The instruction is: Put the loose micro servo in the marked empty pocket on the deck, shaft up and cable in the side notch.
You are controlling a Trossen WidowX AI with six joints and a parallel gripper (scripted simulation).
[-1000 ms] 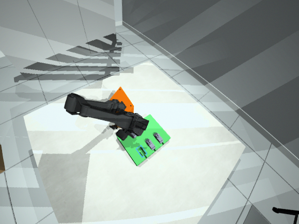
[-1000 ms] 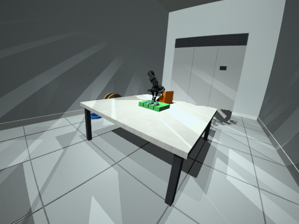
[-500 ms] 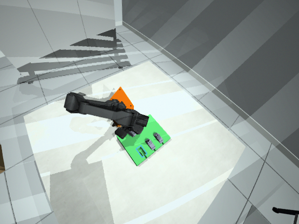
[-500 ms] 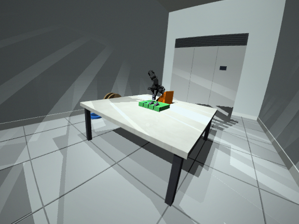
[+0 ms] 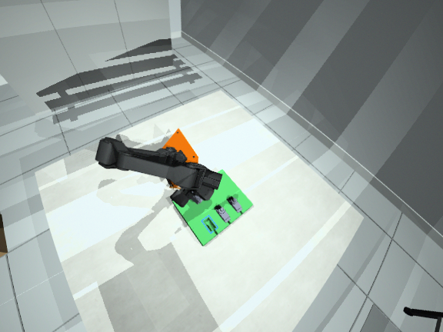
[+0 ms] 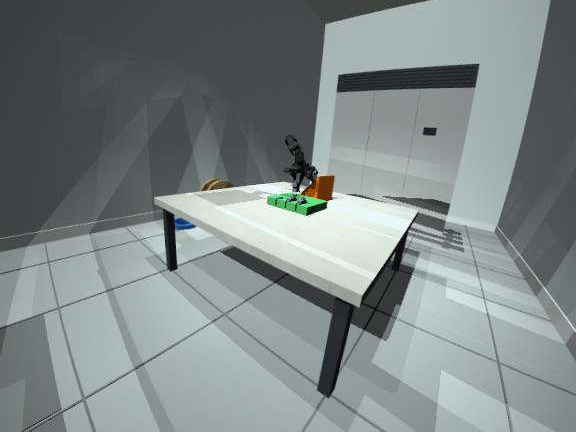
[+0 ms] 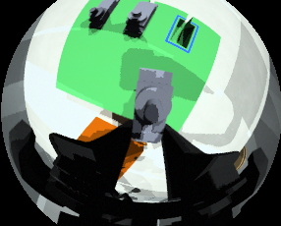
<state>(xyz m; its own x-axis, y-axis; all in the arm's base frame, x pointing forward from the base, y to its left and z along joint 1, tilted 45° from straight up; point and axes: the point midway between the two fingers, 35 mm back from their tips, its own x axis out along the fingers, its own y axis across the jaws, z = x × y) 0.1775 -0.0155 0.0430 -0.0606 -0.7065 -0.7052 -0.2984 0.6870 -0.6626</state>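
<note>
Now: the green robot deck 30 mm ahead of my gripper tip, 70 mm to the left of it and 100 mm below it.
</note>
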